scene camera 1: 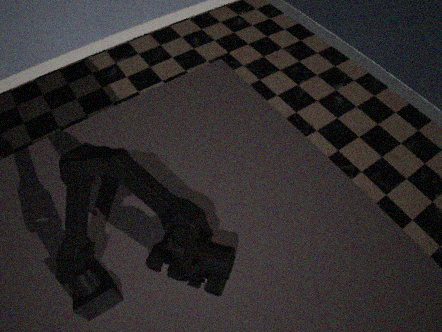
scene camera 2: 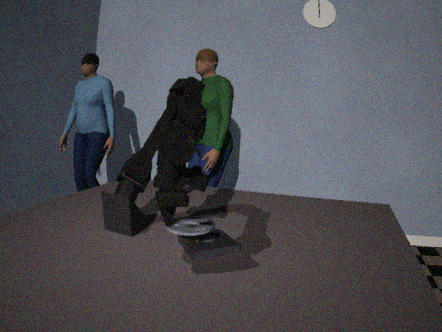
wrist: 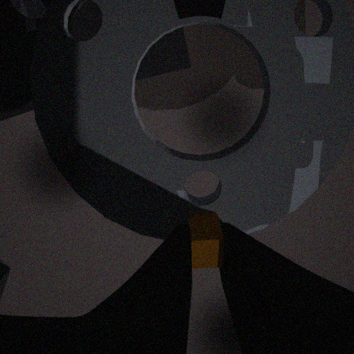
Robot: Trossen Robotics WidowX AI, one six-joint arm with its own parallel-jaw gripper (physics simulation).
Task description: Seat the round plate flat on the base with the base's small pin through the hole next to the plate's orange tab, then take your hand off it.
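Frame: origin at the arm's base, x up, y right, z ahead, level; metres.
Where they show: gripper, between the fingertips: point(scene camera 1: 189, 280) point(scene camera 2: 168, 225); arm's base, origin of its link: point(scene camera 1: 90, 291) point(scene camera 2: 122, 202).
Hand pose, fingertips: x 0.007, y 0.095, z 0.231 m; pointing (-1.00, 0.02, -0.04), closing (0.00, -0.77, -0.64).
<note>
Each offset is from my fingertips to the top centre of the thing. "*": to the spot under its first point. Level surfaces: height alone.
The round grey plate {* dz +0.034, dx +0.001, dy +0.018 m} point(scene camera 2: 176, 230) point(wrist: 107, 115) is held about level above the table, close over the near-arm side of the dark base point(scene camera 2: 220, 246). My gripper point(scene camera 2: 170, 221) point(wrist: 202, 234) is shut on the plate's orange tab point(wrist: 205, 254). In the wrist view, the small hole beside the tab shows table surface. The big centre hole shows table, shadow and a dark corner shape, with no pin or hub in it. A small orange spot {* dz +0.022, dx -0.068, dy -0.092 m} point(scene camera 2: 196, 241) shows on the base; whether it is the pin I cannot tell. In scene camera 1, the arm hides plate and base.
The arm's box-shaped mount point(scene camera 1: 97, 297) point(scene camera 2: 119, 214) stands on the table {dx -0.093 m} point(scene camera 1: 300, 240) point(scene camera 2: 100, 280). Two standing figures, in blue point(scene camera 2: 93, 105) and green point(scene camera 2: 218, 105), are behind the table. A checkered floor point(scene camera 1: 320, 85) lies beyond the table edge.
</note>
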